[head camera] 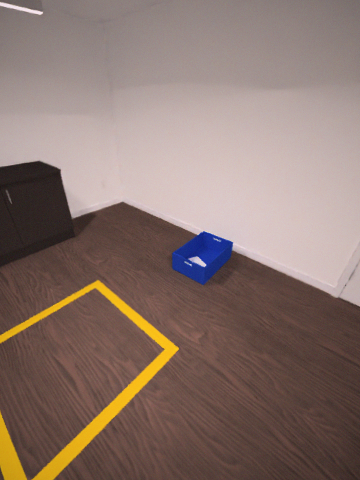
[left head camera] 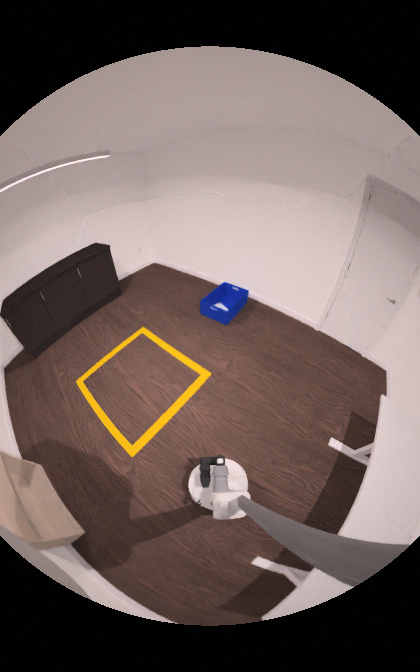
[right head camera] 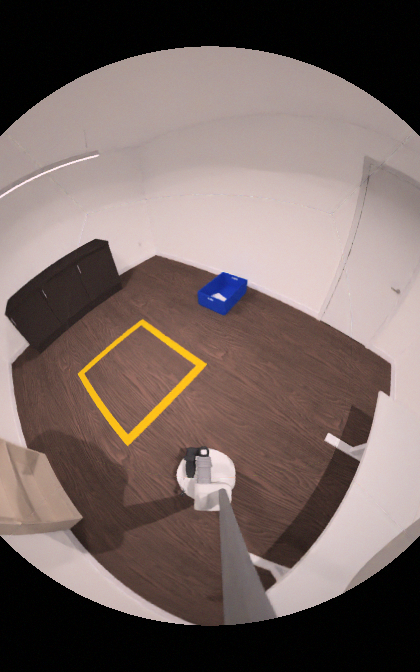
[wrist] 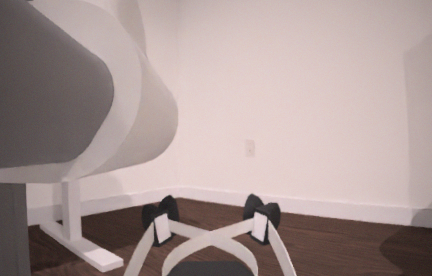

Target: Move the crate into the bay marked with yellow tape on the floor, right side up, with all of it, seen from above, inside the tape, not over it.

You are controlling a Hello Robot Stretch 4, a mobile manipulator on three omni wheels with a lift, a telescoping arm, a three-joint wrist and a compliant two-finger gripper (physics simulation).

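Places are measured from the robot's base along level axes (x right, y ahead, z up), in millimetres.
Pixels of known places: gripper, fingertip midpoint: point(left head camera: 205, 507) point(wrist: 211, 210).
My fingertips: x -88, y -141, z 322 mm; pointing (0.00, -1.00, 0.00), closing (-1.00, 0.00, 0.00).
Behind a point stands the place of what it marks.
A blue open-topped crate point(head camera: 190, 272) {y 1814, x 77, z 57 mm} point(left head camera: 213, 312) {y 1832, x 53, z 91 mm} point(right head camera: 211, 302) stands upright on the floor near the far wall, with a white patch showing inside. It is outside the yellow tape bay point(head camera: 132, 314) {y 1328, x -418, z -27 mm} point(left head camera: 172, 414) {y 604, x -363, z -29 mm} point(right head camera: 167, 405), beyond the bay's right side. The bay is a four-sided outline on the floor, nearer to the robot. My gripper point(wrist: 211, 210) {y -141, x -88, z 322 mm} is open, its two fingertips apart with no object between them, in the wrist view. It is far from the crate, back over the robot's base, and its fingers cannot be made out in the head views.
A dark cabinet point(head camera: 37, 210) {y 2234, x -1637, z 489 mm} point(left head camera: 65, 295) {y 1835, x -1960, z 507 mm} point(right head camera: 67, 290) stands at the left wall. A beige box-like object point(left head camera: 40, 505) {y -595, x -1590, z 72 mm} point(right head camera: 30, 495) is at the lower left. A white table leg foot point(left head camera: 345, 447) point(right head camera: 340, 444) point(wrist: 90, 252) stands at the right. A door point(left head camera: 380, 250) {y 1444, x 1745, z 1337 mm} point(right head camera: 385, 240) is at the right.
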